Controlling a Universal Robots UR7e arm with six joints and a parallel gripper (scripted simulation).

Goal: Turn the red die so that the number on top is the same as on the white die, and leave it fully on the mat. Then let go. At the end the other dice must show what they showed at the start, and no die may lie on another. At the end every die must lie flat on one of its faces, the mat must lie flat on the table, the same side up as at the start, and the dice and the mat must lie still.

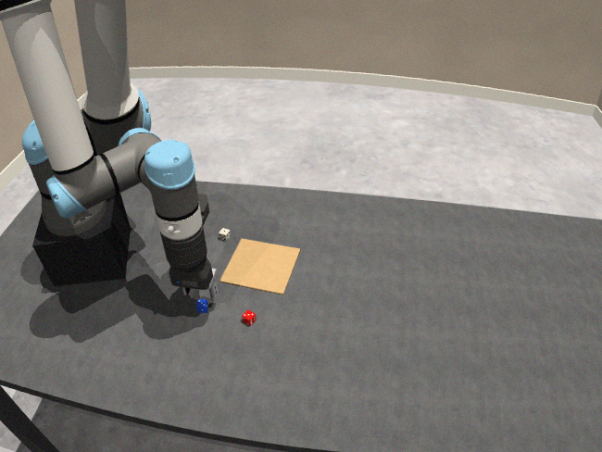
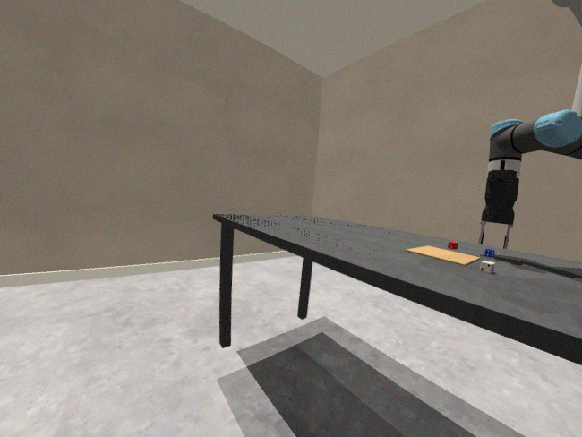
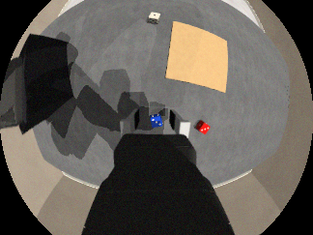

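The blue die is 40 mm below my hand and 20 mm to the right of it. Round my hand: white die 210 mm to the left, 40 mm below, 10 mm ahead; tan mat 120 mm to the left, 100 mm ahead, 50 mm below; red die 100 mm ahead, 40 mm to the right, 40 mm below.
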